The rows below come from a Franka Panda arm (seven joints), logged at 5 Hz.
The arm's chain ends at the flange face. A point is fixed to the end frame.
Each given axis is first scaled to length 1.
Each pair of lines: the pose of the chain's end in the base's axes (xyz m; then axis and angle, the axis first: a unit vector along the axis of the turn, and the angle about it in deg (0 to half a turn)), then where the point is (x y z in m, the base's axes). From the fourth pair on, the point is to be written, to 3 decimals.
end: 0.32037 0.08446 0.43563 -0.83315 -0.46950 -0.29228 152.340
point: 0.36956 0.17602 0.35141
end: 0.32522 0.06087 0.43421 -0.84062 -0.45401 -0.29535 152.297
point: 0.37676 0.15152 0.35041
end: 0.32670 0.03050 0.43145 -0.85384 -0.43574 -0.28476 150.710
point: 0.37690 0.12131 0.34701
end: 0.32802 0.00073 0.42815 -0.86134 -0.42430 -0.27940 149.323
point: 0.377 0.092 0.344
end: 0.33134 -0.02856 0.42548 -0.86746 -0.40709 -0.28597 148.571
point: 0.383 0.063 0.343
